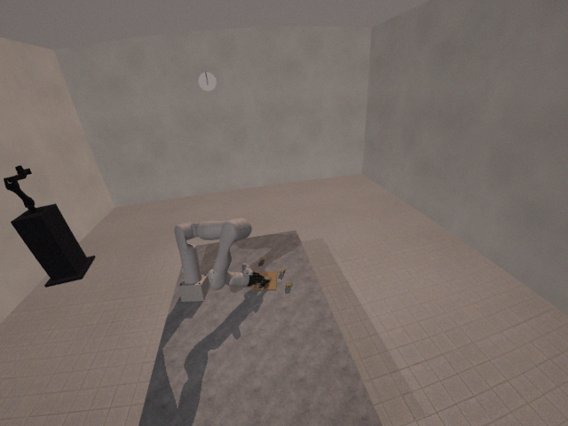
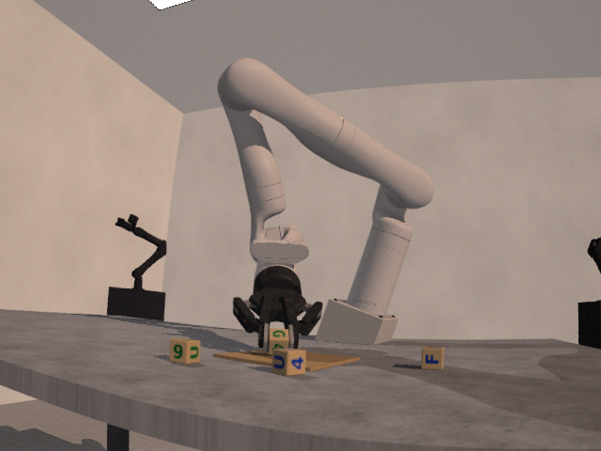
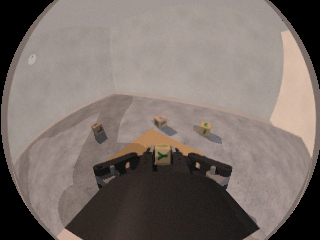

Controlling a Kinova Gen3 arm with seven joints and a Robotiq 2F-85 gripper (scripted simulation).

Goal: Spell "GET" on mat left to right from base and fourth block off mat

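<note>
The mat lies 30 mm below my hand and 20 mm to the left of it. The rest, counted from my hand: E block: 110 mm ahead, 80 mm to the right, 10 mm below; F block: 200 mm to the left, 30 mm ahead, 10 mm below.
</note>
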